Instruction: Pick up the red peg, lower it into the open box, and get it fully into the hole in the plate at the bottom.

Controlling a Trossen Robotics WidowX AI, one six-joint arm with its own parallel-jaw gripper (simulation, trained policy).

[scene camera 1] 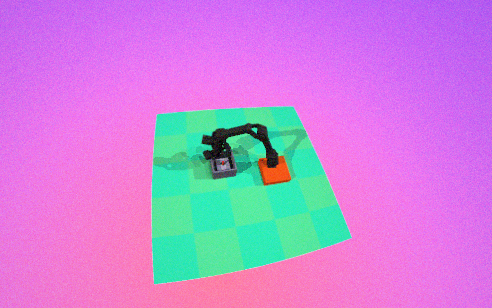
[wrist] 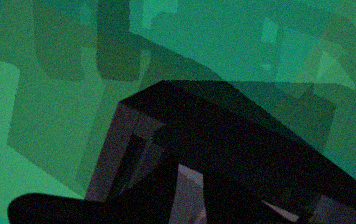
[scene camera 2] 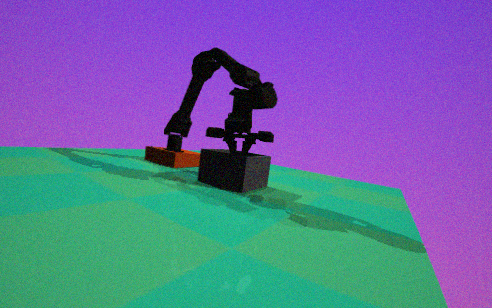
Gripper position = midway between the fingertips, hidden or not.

I see my gripper [scene camera 2: 237, 165] and a grey box [scene camera 2: 217, 167].
My gripper also shows in the wrist view [wrist: 191, 163].
